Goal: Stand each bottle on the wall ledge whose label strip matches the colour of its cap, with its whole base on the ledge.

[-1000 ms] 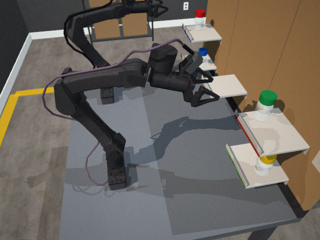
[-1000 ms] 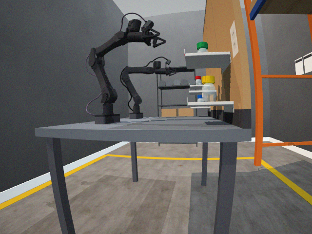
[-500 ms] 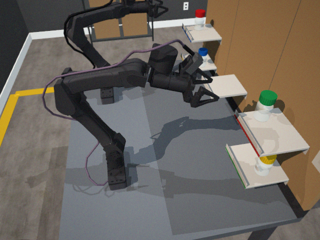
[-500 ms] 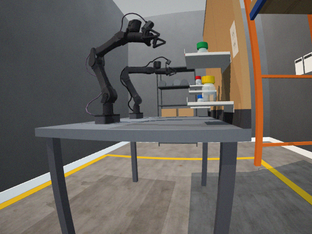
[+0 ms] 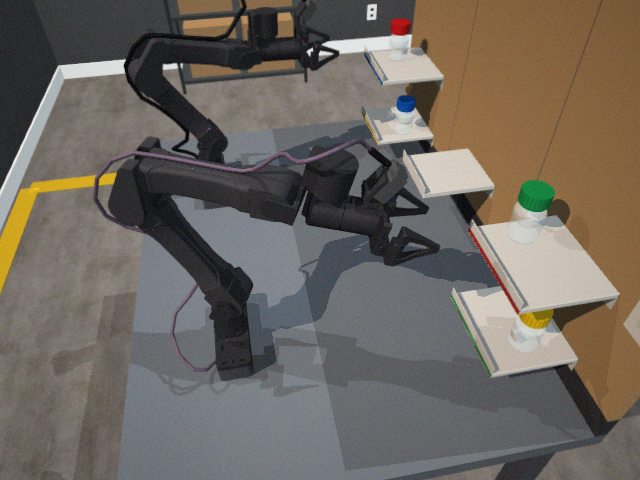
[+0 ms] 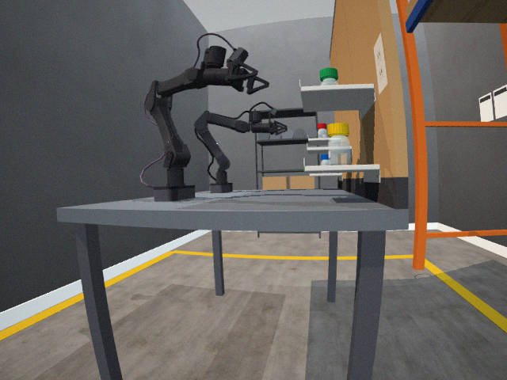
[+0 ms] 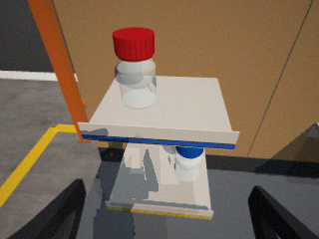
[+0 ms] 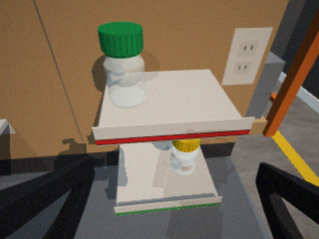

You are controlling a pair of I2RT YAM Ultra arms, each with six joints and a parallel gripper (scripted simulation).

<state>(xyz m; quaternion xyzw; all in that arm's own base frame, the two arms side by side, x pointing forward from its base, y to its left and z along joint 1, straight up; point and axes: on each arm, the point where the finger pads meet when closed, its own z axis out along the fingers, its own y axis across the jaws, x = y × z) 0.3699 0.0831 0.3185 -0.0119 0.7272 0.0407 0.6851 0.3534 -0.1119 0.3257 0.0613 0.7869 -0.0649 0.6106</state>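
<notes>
My right hand is 200 mm short of the green-capped bottle, 40 mm above it and 20 mm to the right of it. Round my right hand: blue-capped bottle (710 mm to the left, 240 mm ahead, 230 mm below); brown wall (350 mm to the left, 320 mm ahead, 80 mm above); yellow-capped bottle (230 mm below, 200 mm ahead, 80 mm to the right).
Right now my left hand is 21 cm short of the red-capped bottle, 5 cm to the right of it and 3 cm above it. The rest, counted from my left hand: blue-capped bottle (22 cm ahead, 4 cm to the right, 22 cm below); green-capped bottle (18 cm ahead, 73 cm to the right, 3 cm below); brown wall (30 cm ahead, 40 cm to the right, 9 cm above).
</notes>
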